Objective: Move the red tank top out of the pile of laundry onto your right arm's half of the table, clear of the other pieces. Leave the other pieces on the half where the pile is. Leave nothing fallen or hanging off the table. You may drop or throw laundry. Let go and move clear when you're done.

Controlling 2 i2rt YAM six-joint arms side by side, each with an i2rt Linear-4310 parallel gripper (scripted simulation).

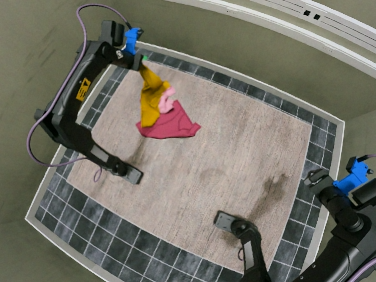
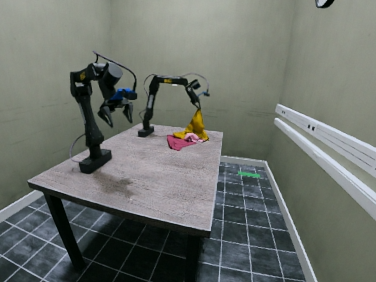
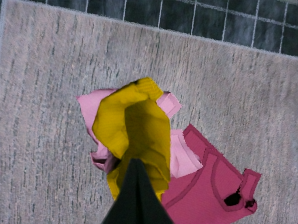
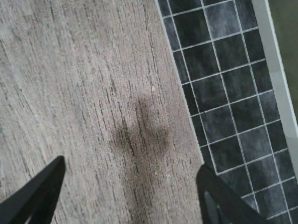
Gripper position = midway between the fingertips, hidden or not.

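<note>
I can see my left gripper [image 3: 134, 164], and I can see my right gripper [image 1: 318, 180] too, which appears again in image 2 [image 2: 122, 125] and in image 4 [image 4: 135, 166]. A yellow piece [image 1: 153, 86] is visible to me, and image 3 shows it as well [image 3: 129, 122]. There is also a pink piece [image 3: 103, 159].
</note>
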